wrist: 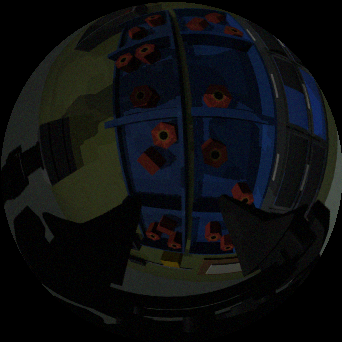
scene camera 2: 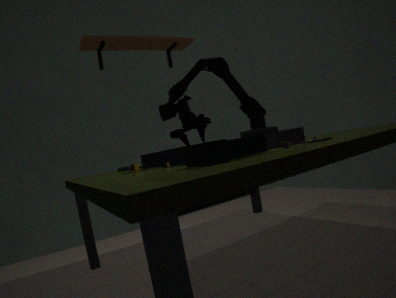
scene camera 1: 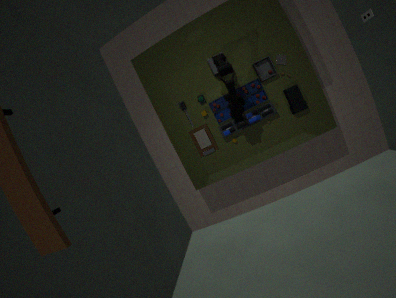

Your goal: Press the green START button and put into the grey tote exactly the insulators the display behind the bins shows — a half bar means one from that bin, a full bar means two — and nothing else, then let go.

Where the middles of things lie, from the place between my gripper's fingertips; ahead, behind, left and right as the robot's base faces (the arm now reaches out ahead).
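Labels:
Black box (scene camera 2: 220, 151): 100 mm ahead of my hand, 500 mm left of it, 30 mm below it.

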